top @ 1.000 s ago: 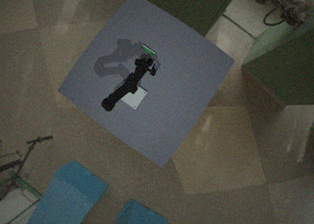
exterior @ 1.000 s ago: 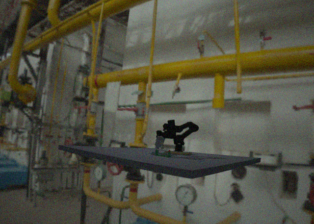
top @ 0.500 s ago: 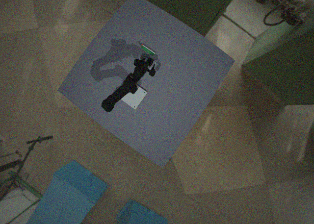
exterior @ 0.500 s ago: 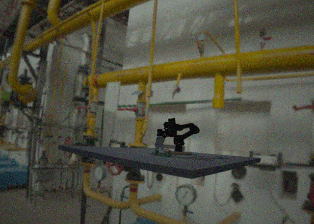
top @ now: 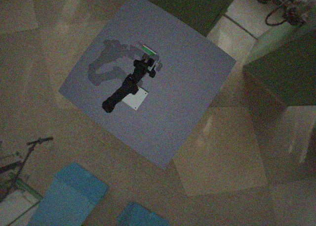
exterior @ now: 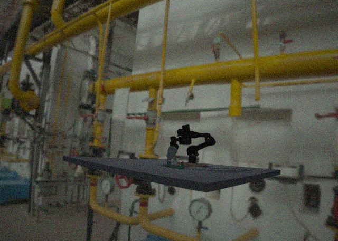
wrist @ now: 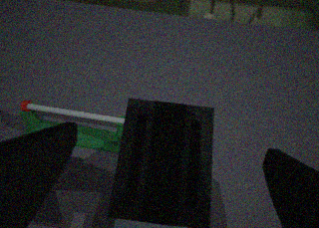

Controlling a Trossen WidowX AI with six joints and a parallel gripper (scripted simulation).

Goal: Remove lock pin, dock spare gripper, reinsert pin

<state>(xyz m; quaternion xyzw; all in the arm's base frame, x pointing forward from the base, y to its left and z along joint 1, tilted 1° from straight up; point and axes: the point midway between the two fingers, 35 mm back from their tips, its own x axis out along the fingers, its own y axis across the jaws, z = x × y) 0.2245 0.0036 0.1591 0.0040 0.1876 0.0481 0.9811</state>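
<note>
My gripper tip is 50 mm above the spare gripper and 20 mm short of it. Also, from my gripper tip: green mount (150 mm below, 130 mm to the left, 120 mm ahead).
</note>
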